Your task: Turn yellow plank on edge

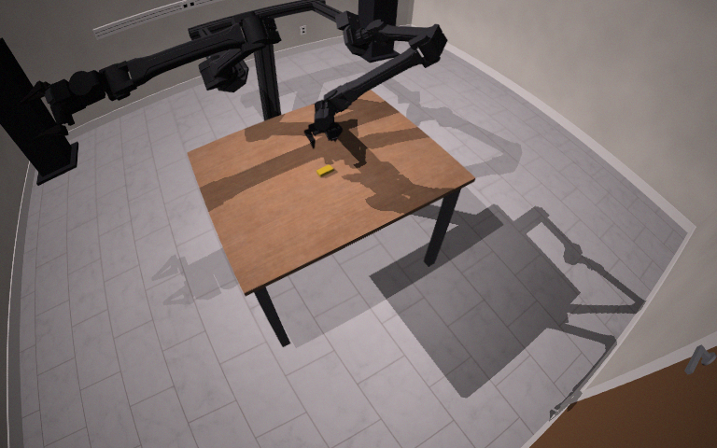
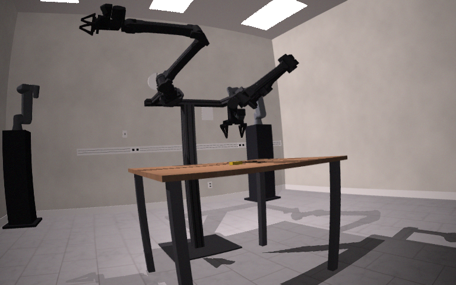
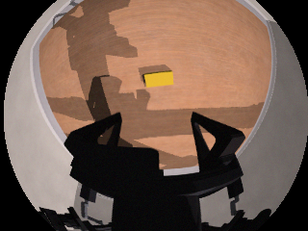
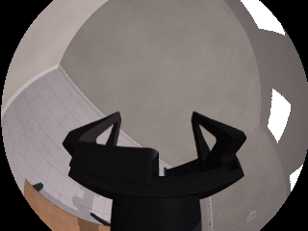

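The yellow plank lies 1 cm ahead of my left hand, 1 cm to the right of it and 15 cm below it.
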